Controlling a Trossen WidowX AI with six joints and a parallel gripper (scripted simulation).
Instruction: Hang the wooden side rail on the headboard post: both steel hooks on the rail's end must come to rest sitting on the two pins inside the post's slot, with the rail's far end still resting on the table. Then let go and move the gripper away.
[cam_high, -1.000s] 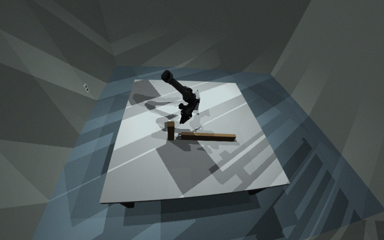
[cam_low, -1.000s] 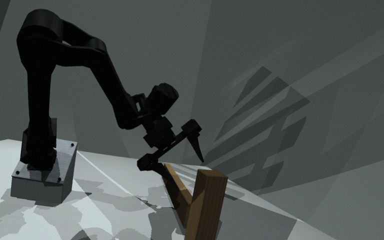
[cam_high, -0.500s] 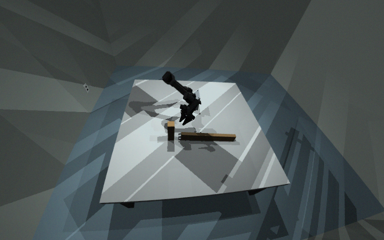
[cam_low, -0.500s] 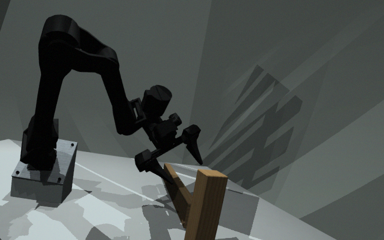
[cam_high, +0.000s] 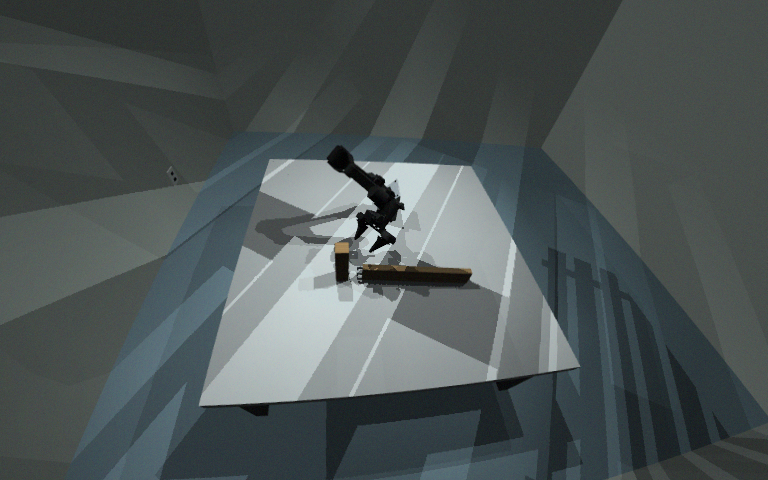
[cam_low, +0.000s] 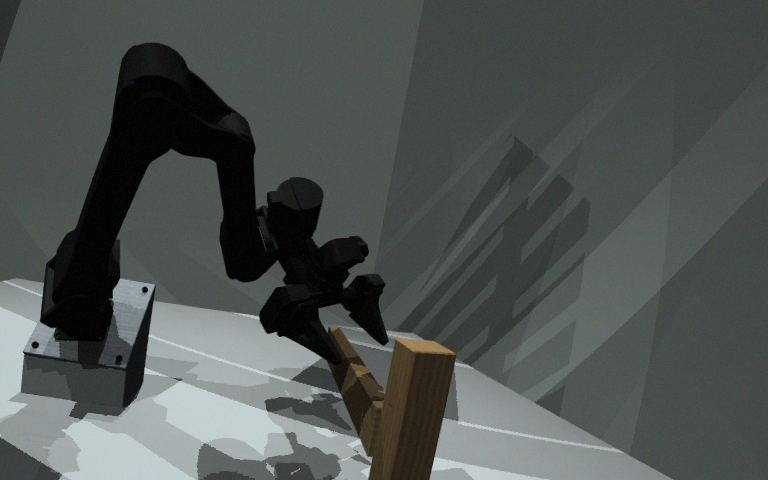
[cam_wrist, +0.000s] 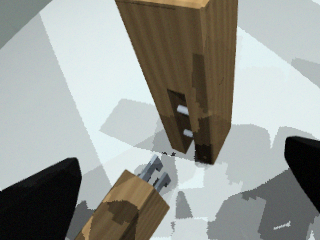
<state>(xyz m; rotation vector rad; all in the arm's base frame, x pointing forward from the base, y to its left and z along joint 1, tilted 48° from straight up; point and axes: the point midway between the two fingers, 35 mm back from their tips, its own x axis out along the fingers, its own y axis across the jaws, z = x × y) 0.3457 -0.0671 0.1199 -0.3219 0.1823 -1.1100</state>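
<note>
My gripper tip is now 80 mm to the left of the wooden post, 50 mm above it and 30 mm short of it.
</note>
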